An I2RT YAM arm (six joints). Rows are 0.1 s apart.
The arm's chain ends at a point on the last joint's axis. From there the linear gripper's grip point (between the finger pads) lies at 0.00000 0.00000 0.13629 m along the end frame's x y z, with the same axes.
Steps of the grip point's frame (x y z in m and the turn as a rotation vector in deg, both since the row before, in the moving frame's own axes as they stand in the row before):
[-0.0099 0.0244 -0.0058 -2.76 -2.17 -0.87]
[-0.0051 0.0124 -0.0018 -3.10 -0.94 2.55]
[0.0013 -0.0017 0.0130 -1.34 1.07 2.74]
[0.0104 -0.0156 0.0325 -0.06 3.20 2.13]
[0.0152 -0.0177 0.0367 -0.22 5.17 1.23]
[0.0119 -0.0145 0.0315 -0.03 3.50 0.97]
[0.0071 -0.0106 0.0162 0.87 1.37 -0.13]
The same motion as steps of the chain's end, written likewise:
[-0.0048 0.0178 -0.0055 -2.76 -2.17 -0.87]
[-0.0027 0.0051 -0.0016 -3.10 -0.94 2.55]
[-0.0012 -0.0049 0.0131 -1.34 1.07 2.74]
[0.0028 -0.0159 0.0327 -0.06 3.20 2.13]
[0.0029 -0.0184 0.0373 -0.22 5.17 1.23]
[0.0036 -0.0146 0.0318 -0.03 3.50 0.97]
[0.0038 -0.0085 0.0163 0.87 1.37 -0.13]

